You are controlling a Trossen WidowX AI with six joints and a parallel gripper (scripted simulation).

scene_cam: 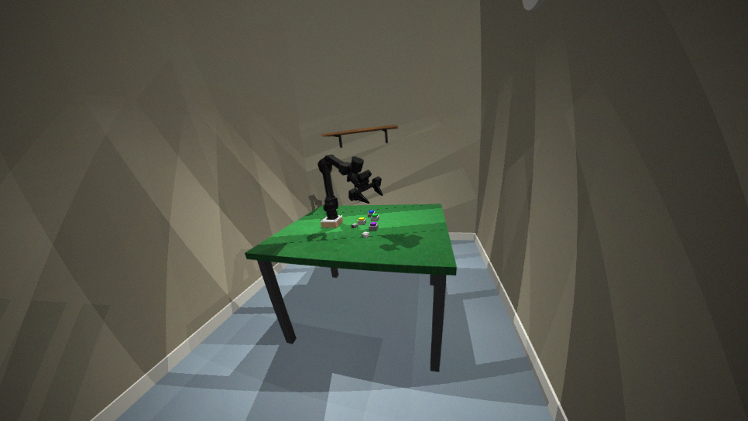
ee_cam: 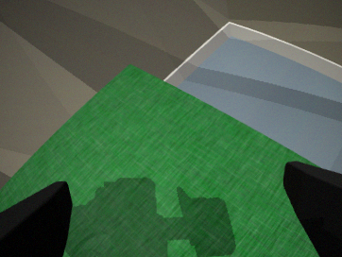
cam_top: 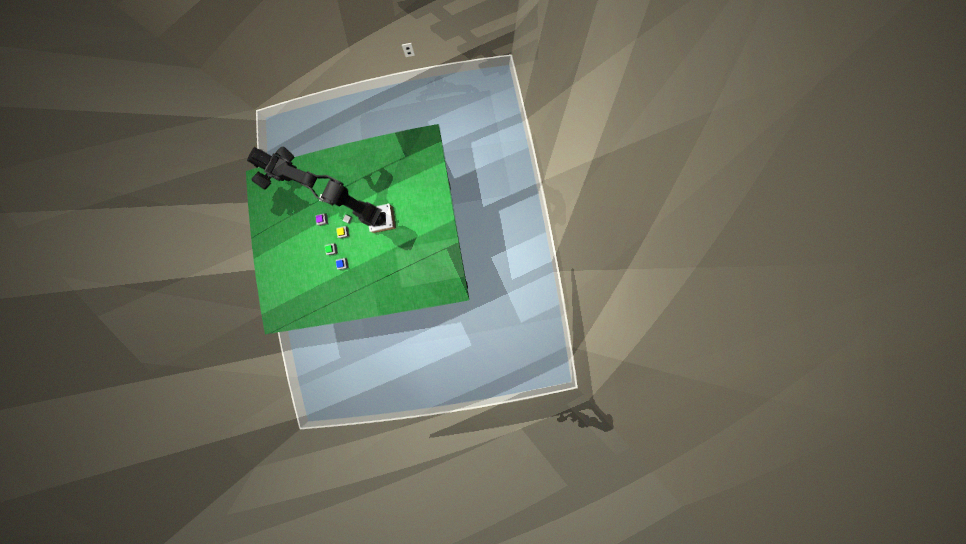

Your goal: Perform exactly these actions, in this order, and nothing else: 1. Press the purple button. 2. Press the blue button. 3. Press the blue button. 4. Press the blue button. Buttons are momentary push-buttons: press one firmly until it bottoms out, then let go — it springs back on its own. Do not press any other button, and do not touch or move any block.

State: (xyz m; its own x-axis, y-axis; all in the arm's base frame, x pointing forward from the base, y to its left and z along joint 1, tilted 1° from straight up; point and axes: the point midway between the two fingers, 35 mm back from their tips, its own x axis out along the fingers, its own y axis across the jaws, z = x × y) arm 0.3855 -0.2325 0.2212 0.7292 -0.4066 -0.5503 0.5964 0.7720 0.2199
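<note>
Now: gripper tip 210 mm above the purple button, 200 mm to the right of it and 100 mm past it. Also, from my gripper tip: grey block (230 mm below, 230 mm behind, 210 mm to the left); white block (230 mm below, 110 mm behind, 90 mm to the left); yellow button (280 mm to the left, 210 mm below, 210 mm behind).
</note>
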